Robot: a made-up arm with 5 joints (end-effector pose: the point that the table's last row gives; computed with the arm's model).
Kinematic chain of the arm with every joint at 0, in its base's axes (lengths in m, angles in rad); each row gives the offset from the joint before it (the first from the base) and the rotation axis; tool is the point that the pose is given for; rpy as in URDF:
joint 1: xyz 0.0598 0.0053 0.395 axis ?
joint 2: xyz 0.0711 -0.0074 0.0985 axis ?
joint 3: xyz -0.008 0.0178 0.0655 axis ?
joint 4: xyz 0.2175 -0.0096 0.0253 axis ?
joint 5: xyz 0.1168 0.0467 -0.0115 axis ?
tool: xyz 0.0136 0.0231 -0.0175 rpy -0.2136 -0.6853 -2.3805
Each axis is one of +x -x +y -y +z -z.
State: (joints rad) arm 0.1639 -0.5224 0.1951 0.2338 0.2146
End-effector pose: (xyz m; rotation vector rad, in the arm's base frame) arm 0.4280 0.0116 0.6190 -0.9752 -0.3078 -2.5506
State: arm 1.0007 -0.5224 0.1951 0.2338 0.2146
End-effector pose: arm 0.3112 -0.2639 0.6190 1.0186 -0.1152 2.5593
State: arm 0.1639 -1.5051 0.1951 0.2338 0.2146
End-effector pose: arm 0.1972 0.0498 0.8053 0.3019 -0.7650 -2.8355
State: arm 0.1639 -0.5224 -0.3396 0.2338 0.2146
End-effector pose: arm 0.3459 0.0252 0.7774 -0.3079 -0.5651 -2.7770
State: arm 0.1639 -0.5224 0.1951 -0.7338 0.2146
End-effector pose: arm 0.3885 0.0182 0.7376 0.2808 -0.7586 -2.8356
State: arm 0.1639 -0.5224 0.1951 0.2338 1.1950
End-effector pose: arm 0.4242 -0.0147 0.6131 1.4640 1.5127 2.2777
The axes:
joint 1: -z
joint 2: +y
joint 3: +y
joint 4: +y
joint 5: -x

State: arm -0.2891 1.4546 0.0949 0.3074 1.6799
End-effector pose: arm 0.1450 0.0594 0.1762 -1.5961 -1.3187 0.2599
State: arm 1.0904 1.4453 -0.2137 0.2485 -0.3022
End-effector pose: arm 0.2286 -0.1569 0.1812 1.5920 -2.0991 1.4709
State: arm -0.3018 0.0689 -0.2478 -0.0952 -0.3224
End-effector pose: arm 0.4274 0.1982 0.6383 -0.4264 0.0816 -2.0246
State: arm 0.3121 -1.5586 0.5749 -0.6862 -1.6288
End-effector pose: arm 0.1550 0.0414 0.8099 1.0352 -0.0063 -1.2126
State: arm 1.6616 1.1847 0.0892 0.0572 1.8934
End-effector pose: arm 0.0633 -0.2164 0.1917 -2.5997 0.1688 -0.9829
